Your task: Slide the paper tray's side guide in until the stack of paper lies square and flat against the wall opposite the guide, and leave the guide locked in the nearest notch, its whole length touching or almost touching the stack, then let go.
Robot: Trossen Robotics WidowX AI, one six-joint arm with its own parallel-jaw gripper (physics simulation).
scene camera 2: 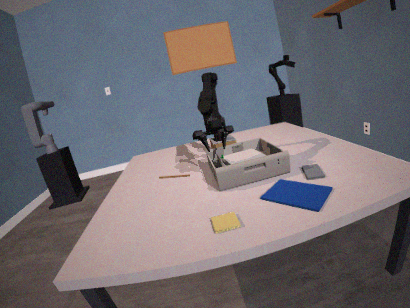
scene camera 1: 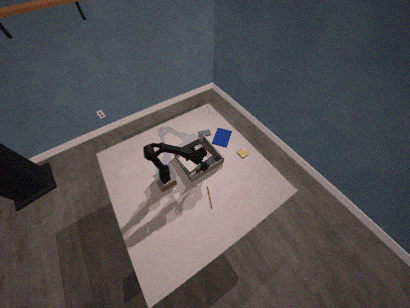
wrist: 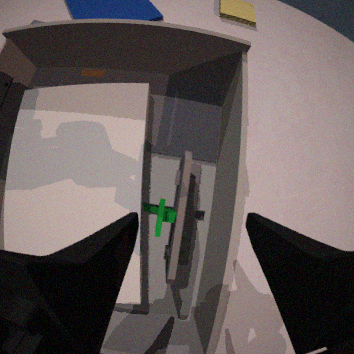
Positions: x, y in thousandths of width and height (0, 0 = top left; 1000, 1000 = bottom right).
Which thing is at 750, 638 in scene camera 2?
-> A blue book.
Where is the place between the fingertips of my gripper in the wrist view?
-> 544, 620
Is my gripper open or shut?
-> Open.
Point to a white paper stack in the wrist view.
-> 227, 422
